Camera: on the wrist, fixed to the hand. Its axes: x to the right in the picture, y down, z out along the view.
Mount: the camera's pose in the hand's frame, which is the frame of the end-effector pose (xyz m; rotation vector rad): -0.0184 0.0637 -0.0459 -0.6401 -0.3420 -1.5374
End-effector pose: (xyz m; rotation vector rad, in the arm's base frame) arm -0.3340 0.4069 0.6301 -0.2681 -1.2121 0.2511
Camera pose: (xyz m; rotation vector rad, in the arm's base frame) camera -0.2998 0.4576 0.5775 0.2230 -1.4907 -1.4849
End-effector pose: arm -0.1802 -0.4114 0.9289 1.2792 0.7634 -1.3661
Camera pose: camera -0.1096 -0.3782 0.9493 -0.2866 1.8756 -2.0820
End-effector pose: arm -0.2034 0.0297 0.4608 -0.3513 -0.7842 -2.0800
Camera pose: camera -0.1395 -0.0158 0.4422 0.3266 0.3398 2.3374
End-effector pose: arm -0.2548 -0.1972 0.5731 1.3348 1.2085 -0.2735
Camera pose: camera -0.2379 -0.1482 0.6348 -0.3888 1.5983 -1.0203
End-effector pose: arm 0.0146 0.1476 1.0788 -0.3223 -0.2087 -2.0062
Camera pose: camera 0.0734 0.1221 1.0298 0.8167 -0.0244 2.4504
